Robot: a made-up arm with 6 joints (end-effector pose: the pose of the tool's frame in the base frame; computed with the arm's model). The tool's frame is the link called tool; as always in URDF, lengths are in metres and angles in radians.
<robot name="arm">
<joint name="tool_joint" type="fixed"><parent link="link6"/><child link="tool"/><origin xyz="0.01 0.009 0.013" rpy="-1.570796 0 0"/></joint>
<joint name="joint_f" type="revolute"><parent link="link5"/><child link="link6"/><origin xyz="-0.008 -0.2 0.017" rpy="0 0 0"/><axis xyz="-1 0 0"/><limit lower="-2" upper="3.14" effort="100" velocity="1"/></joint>
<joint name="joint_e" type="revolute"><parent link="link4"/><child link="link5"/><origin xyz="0.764 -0.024 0.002" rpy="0 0 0"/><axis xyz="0 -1 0"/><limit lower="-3.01" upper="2.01" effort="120" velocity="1.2"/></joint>
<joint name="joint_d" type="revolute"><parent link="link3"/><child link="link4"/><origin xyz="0.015 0.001 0.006" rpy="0 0 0"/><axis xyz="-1 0 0"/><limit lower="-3.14" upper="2.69" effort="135" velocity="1.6"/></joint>
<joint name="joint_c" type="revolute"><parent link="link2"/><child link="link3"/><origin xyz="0.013 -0.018 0.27" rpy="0 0 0"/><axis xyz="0 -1 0"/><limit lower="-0.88" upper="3.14" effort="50" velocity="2.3"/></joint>
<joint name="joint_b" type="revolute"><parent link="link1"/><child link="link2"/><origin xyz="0.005 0.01 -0.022" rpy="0 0 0"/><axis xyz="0 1 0"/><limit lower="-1.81" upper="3.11" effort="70" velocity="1.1"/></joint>
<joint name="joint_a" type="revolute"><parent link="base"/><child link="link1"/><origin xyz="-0.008 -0.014 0.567" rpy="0 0 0"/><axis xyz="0 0 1"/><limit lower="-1.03" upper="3.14" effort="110" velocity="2.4"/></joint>
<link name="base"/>
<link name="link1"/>
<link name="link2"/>
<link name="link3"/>
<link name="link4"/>
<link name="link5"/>
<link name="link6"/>
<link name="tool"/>
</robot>
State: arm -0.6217 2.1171 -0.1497 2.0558 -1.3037 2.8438
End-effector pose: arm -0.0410 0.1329 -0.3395 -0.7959 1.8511 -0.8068
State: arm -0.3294 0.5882 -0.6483 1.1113 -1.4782 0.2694
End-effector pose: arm 0.5432 -0.3067 0.0655 1.0150 -1.7360 -1.8550
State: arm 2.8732 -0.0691 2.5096 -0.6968 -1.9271 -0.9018
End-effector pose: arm 0.6215 -0.0054 1.3728 -0.9198 1.6499 -2.3912
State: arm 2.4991 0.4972 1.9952 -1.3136 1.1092 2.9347
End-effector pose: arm -0.2994 0.2918 1.5361 -1.1862 -0.8543 0.2316
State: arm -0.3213 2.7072 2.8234 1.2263 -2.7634 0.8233
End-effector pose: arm 0.7815 -0.3748 0.5807 -0.2373 2.5136 1.5560
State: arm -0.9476 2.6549 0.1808 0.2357 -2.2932 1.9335
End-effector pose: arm -0.4522 0.2330 -0.2255 1.5493 -1.1892 1.5490
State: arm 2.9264 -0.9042 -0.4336 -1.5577 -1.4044 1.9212
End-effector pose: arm -0.5858 0.1231 0.8912 -1.5086 2.1439 -0.9029
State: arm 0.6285 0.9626 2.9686 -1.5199 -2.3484 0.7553
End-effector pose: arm 0.0624 0.0323 1.4924 1.7715 1.9760 -0.8415
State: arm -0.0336 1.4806 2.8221 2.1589 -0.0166 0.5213
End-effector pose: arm 0.2871 0.1069 1.3551 1.6571 -0.8662 1.3098
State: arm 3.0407 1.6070 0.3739 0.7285 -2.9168 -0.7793
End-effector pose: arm -0.6459 0.2479 -0.1732 2.5441 0.0049 1.4929
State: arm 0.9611 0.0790 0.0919 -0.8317 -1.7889 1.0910
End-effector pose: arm 0.5886 0.5870 0.6733 1.1822 1.1037 -2.6564
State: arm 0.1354 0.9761 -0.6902 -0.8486 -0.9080 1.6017
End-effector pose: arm 0.0247 -0.1614 -0.0829 -0.7095 0.3180 2.3695
